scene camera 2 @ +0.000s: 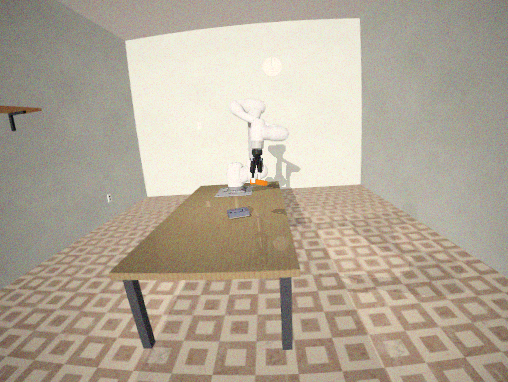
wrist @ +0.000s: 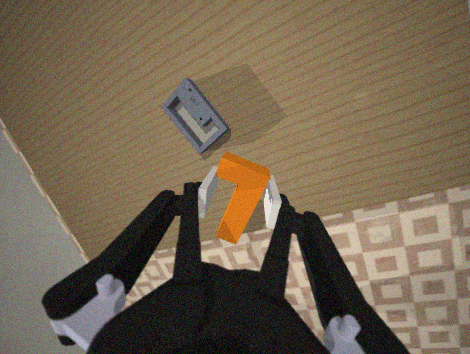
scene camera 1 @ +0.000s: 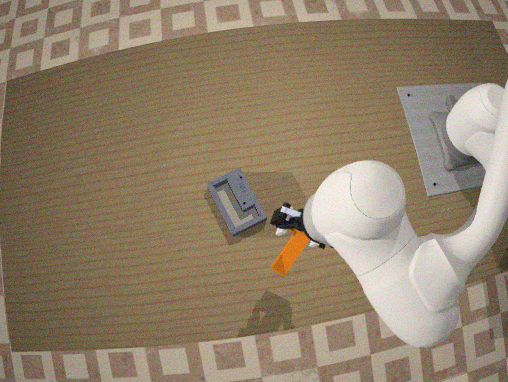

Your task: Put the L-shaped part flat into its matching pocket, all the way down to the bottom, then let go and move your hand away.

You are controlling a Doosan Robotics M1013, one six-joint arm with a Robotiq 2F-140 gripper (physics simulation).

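Pixels of known places: gripper, between the fingertips: [scene camera 2: 255, 182] [wrist: 241, 181] [scene camera 1: 295, 234]; arm's base, origin of its link: [scene camera 2: 236, 190] [scene camera 1: 460, 138].
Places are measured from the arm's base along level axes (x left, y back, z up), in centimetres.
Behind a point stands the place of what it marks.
The orange L-shaped part [scene camera 1: 291, 254] @(y -59.8, x 24.7, z 21.4 cm) [scene camera 2: 259, 182] @(y -60.8, x 23.2, z 20.3 cm) [wrist: 247, 187] @(y -57.0, x 21.1, z 21.6 cm) is held in the air between the white fingertips of my gripper [scene camera 2: 256, 179] @(y -58.0, x 20.6, z 19.7 cm) [wrist: 241, 181] @(y -58.0, x 20.6, z 19.7 cm), its short arm reaching across between them. In scene camera 1 the arm hides some of the part. The grey-blue block [scene camera 1: 243, 187] @(y -65.7, x 4.3, z 3.1 cm) [scene camera 2: 239, 213] @(y -72.2, x 8.5, z 2.3 cm) [wrist: 192, 95] @(y -65.8, x 3.1, z 3.2 cm) lies on the table, with an empty L-shaped pocket [scene camera 1: 234, 205] @(y -68.5, x 7.5, z 0.1 cm) [wrist: 192, 122] @(y -69.9, x 7.4, z 0.1 cm) open at its top. My gripper is shut on the part and hangs high above the table, to the side of the block, not over it.
The wooden table [scene camera 1: 125, 150] @(y -94.8, x -12.6, z -0.4 cm) [scene camera 2: 200, 250] @(y -117.4, x -8.4, z -0.4 cm) [wrist: 350, 90] @(y -36.3, x 15.3, z -0.4 cm) carries a grey metal base plate [scene camera 1: 419, 145] @(y -15.4, x 0.2, z 0.0 cm) [scene camera 2: 220, 193] @(y -6.0, x -14.7, z 0.0 cm) under the robot's base. The white arm [scene camera 1: 395, 270] @(y -51.3, x 34.3, z 58.0 cm) [scene camera 2: 256, 132] @(y -59.2, x 23.4, z 54.6 cm) reaches over the table from there. The table's long edge is close to the gripper, with tiled floor beyond it.
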